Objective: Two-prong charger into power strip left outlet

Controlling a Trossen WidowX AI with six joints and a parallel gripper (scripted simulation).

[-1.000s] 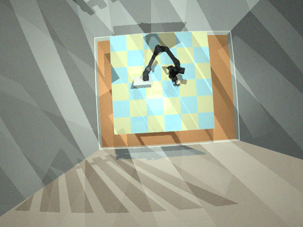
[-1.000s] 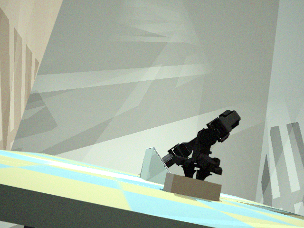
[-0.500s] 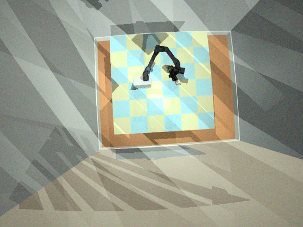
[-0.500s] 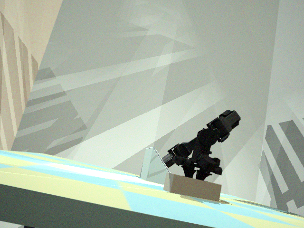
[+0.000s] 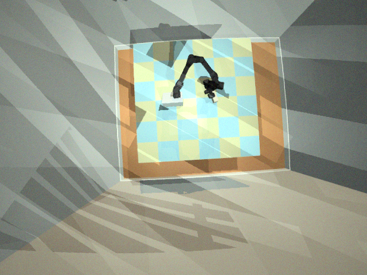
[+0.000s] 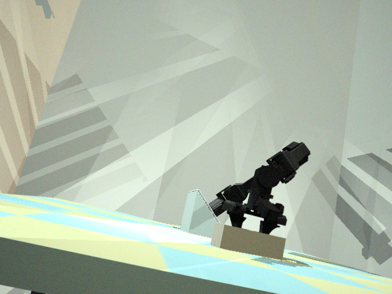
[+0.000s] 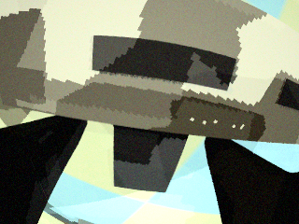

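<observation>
The dark charger lies 2 cm ahead of my gripper tip and 1 cm above it.
</observation>
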